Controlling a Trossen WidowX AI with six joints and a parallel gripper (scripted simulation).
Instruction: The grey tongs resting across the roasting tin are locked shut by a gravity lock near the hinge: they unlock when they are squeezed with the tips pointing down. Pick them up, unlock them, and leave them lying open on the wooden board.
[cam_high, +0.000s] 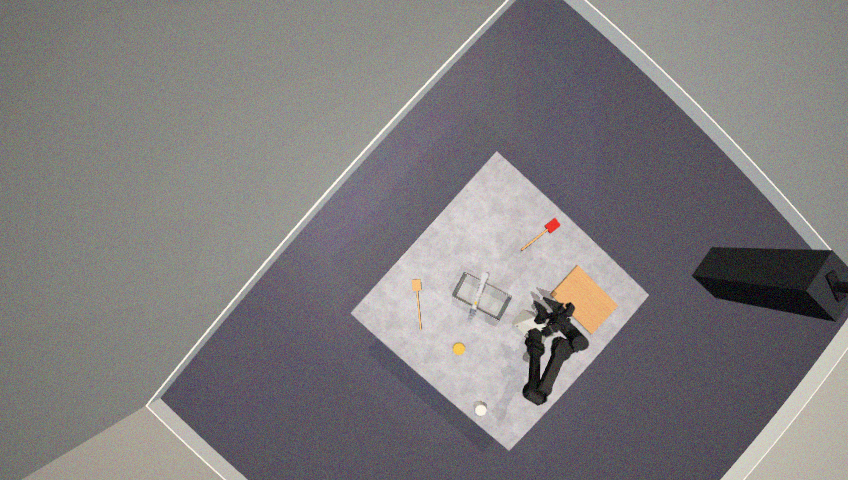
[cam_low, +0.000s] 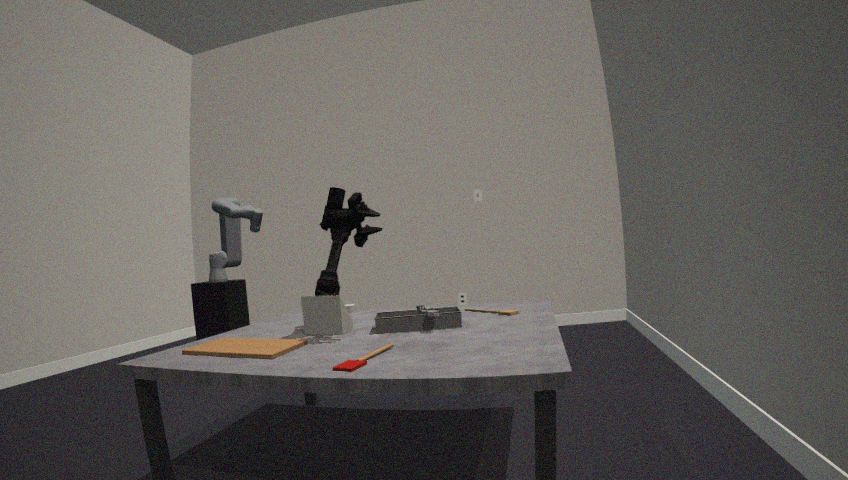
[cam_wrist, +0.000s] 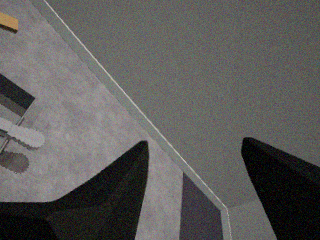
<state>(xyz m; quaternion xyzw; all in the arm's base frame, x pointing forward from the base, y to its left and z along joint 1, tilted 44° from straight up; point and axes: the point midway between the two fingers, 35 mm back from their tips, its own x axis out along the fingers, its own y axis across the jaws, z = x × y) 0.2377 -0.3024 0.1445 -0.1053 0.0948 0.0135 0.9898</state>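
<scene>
Now: the yellow lock piece 32 cm below my gripper tip, 20 cm to the left of it and 9 cm ahead of it. Round my gripper tip: roasting tin (36 cm below, 15 cm to the left, 7 cm ahead); then yellow disc (48 cm to the left, 38 cm below, 3 cm behind); then red spatula (38 cm below, 37 cm to the right, 1 cm ahead).
</scene>
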